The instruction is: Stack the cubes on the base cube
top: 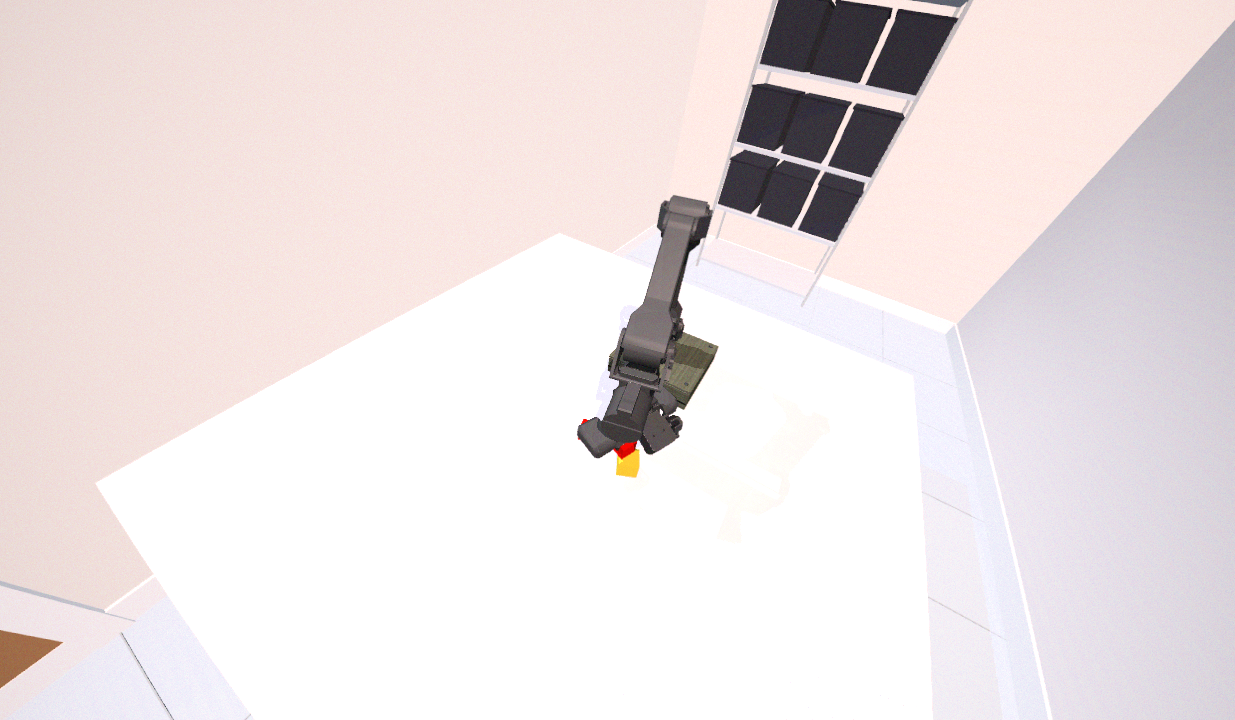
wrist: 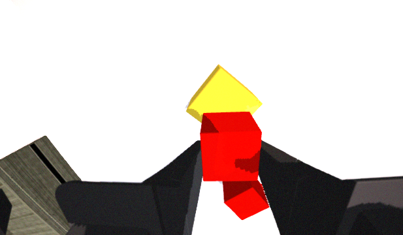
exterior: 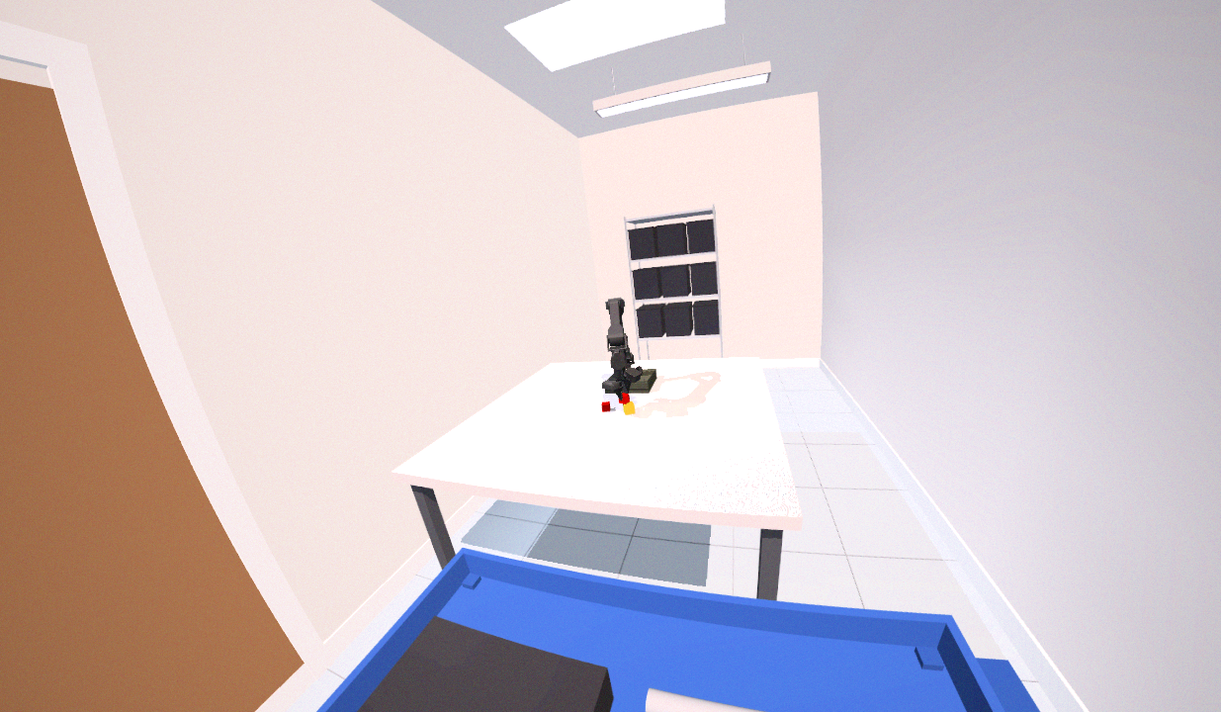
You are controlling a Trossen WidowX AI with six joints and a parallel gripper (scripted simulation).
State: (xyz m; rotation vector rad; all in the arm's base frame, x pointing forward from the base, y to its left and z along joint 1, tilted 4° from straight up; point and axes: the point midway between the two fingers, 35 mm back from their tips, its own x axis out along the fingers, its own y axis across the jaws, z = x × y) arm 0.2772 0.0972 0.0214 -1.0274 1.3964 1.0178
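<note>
The red cube is right at my gripper tip. Round my gripper tip: yellow cube (4 cm below, 2 cm to the left).
</note>
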